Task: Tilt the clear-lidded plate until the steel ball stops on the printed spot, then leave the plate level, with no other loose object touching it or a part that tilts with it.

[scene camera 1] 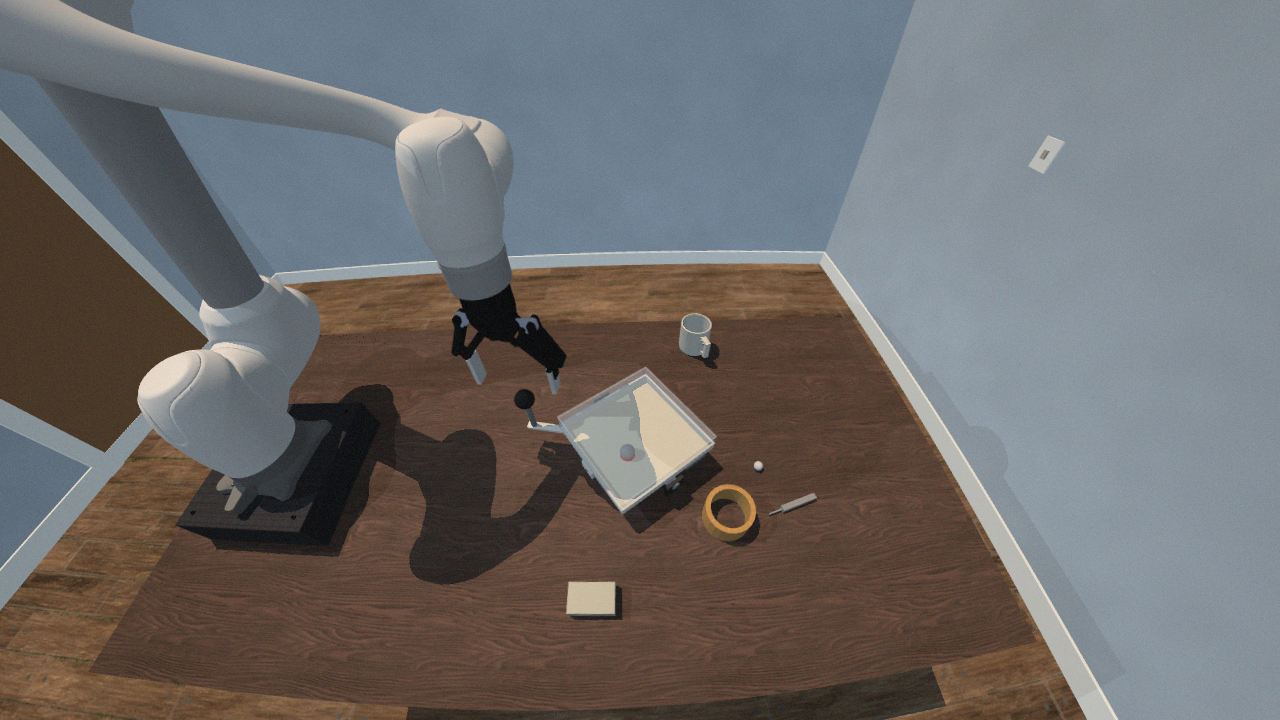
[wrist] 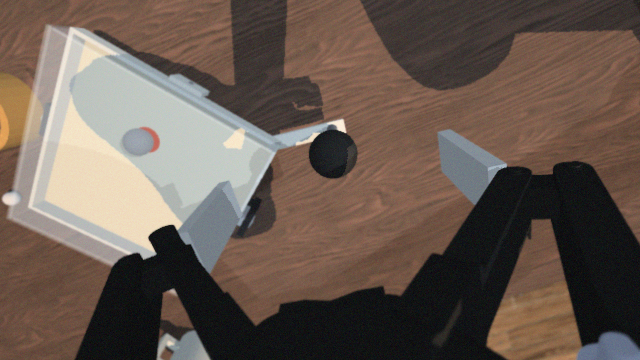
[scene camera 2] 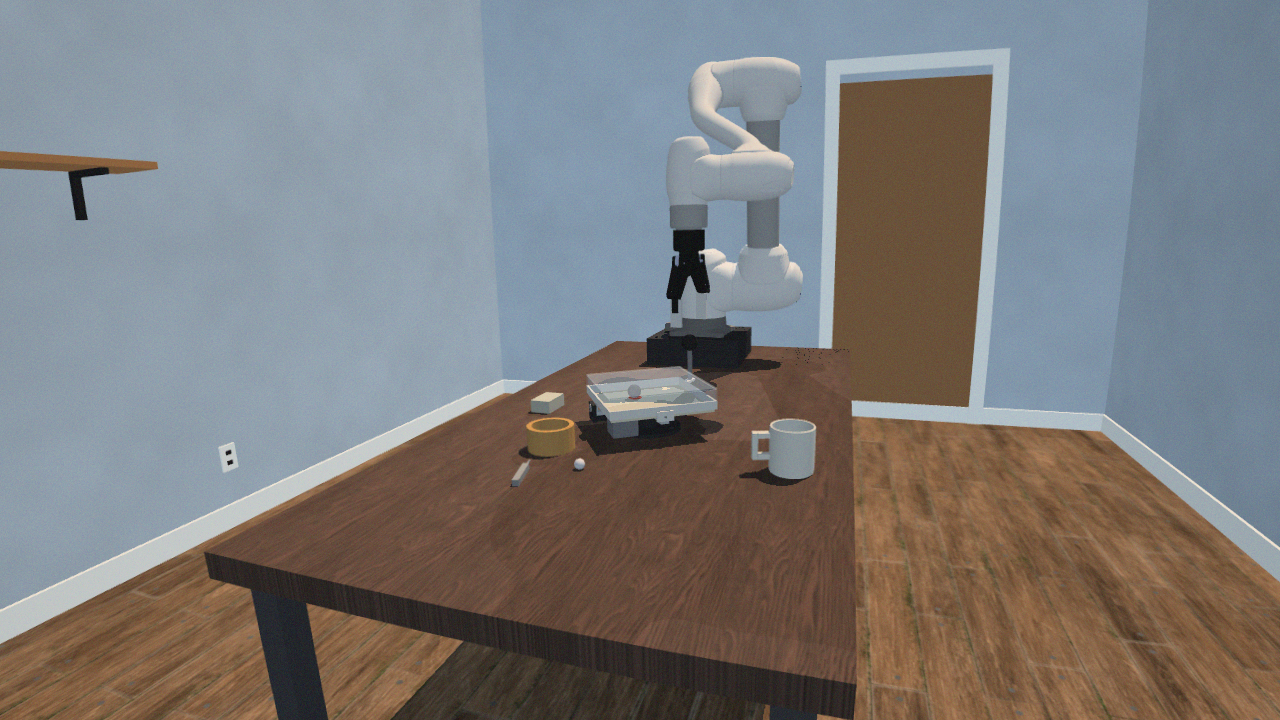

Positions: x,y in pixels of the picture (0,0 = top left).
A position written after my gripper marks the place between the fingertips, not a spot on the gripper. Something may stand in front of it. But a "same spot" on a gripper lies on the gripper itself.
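My gripper is there in scene camera 2 (689,322), and you can see my gripper in scene camera 1 and the wrist view too. The spot on my gripper (scene camera 1: 548,353) is the same spot as (wrist: 112,300). There is a clear-lidded plate as well, and the spot on the clear-lidded plate (wrist: 113,149) is the same spot as (scene camera 1: 630,445).
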